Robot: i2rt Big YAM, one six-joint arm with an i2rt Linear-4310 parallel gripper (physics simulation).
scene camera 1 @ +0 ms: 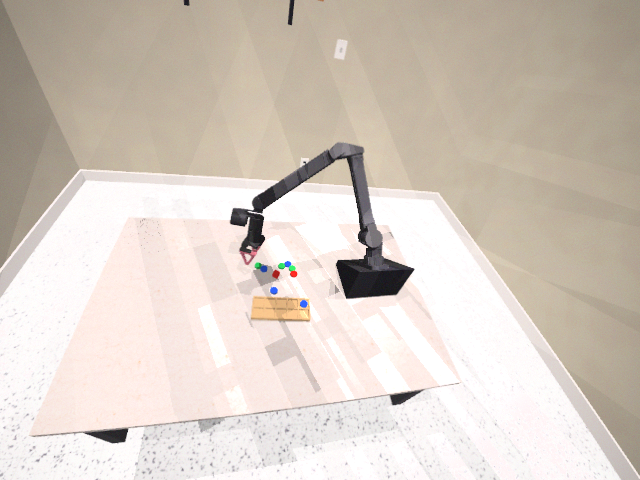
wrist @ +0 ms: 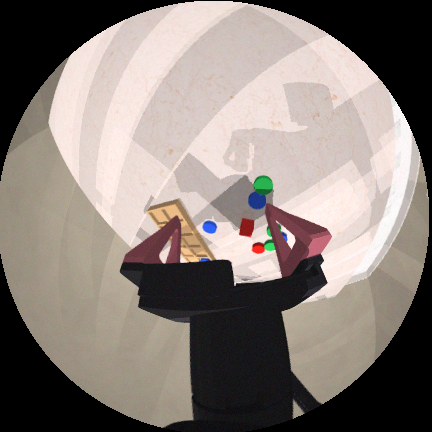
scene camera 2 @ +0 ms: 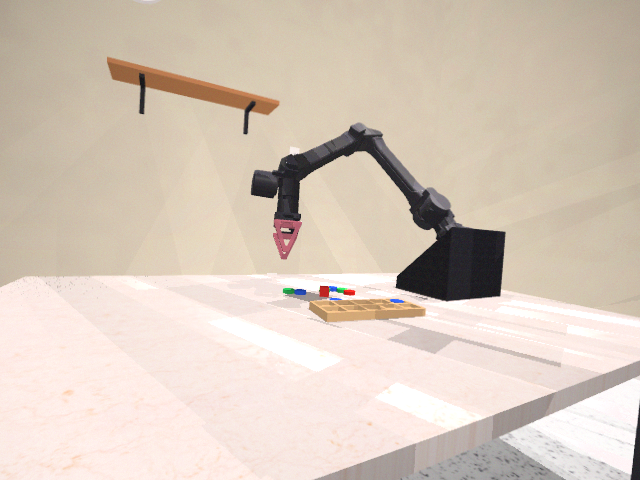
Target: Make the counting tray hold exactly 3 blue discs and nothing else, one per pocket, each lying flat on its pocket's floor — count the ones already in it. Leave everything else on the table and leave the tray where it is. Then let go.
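Observation:
The tan counting tray point(scene camera 1: 280, 319) point(scene camera 2: 372, 315) point(wrist: 164, 205) holds one blue disc point(scene camera 1: 303, 303) point(scene camera 2: 396, 300) point(wrist: 204, 260) in an end pocket of the row nearer the loose pieces; I cannot tell if it lies fully flat. A second blue disc point(scene camera 1: 273, 290) point(scene camera 2: 335, 298) point(wrist: 209, 227) lies on the table just behind the tray. A third blue disc point(scene camera 1: 264, 268) point(scene camera 2: 300, 291) point(wrist: 257, 200) lies against a green disc point(scene camera 1: 257, 265) point(scene camera 2: 288, 290) point(wrist: 263, 185). A fourth blue disc point(scene camera 1: 287, 264) point(scene camera 2: 332, 288) lies farther back. My gripper point(scene camera 1: 247, 262) point(scene camera 2: 283, 257) point(wrist: 222, 213) is open and empty, above the table, left of the discs.
A red cube point(scene camera 1: 276, 274) point(scene camera 2: 324, 291) point(wrist: 246, 227) stands between the disc groups. Two more green discs, one point(scene camera 1: 281, 266) and another point(scene camera 1: 292, 268) point(wrist: 270, 245), and a red disc point(scene camera 1: 293, 274) point(scene camera 2: 349, 292) point(wrist: 258, 248) lie near the fourth blue disc.

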